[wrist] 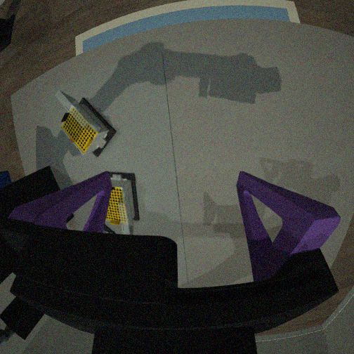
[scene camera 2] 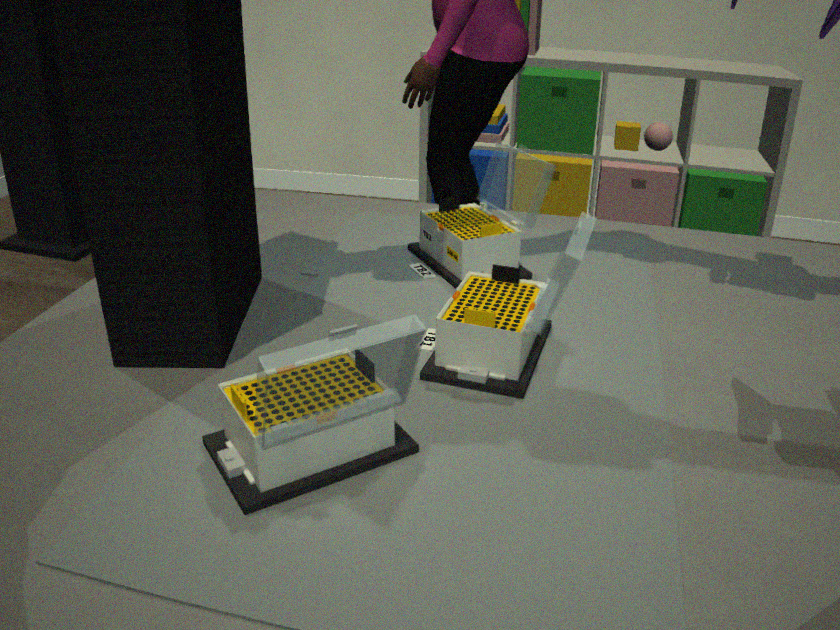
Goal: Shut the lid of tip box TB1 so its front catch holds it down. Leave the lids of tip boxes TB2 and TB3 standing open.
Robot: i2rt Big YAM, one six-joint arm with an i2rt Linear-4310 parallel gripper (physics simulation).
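Frame: origin at the arm's base, x right, y ahead, z up, level; millimetres.
Seen in the pictures: gripper, fingertip midpoint: (scene camera 2: 776, 22).
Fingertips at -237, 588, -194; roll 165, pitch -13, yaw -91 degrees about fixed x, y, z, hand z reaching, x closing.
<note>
Offsets run from my fingertips to a thing's middle, as dx, dy, dz. "spot": to the spot under its first point. Level surfaces: height alone.
Tip box TB1 @(+205, -257, -304) (scene camera 2: 485, 345) stands in the middle of the scene view with its clear lid (scene camera 2: 568, 264) open, tilted up on the right side. TB2 @(-5, -340, -304) (scene camera 2: 474, 247) is behind it, its clear lid @(spot: -46, -253, -219) (scene camera 2: 536, 179) standing open. The front-left box, taken as TB3 @(spot: +449, -318, -303) (scene camera 2: 325, 444), has its clear lid (scene camera 2: 403, 359) raised. In the wrist view, the upper-left box appears to be TB2 (wrist: 80, 131); the lower one, partly behind the left finger, appears to be TB1 (wrist: 115, 202). My purple gripper (scene camera 2: 777, 18) (wrist: 173, 178) is open and empty, high to the right of the boxes.
A large black pillar (scene camera 2: 169, 183) stands left of the boxes. A person in a magenta top (scene camera 2: 485, 30) is behind TB2. A white shelf unit (scene camera 2: 678, 64) with coloured bins stands at the back. Arm shadows lie on the grey table @(dz -337) (scene camera 2: 542, 528).
</note>
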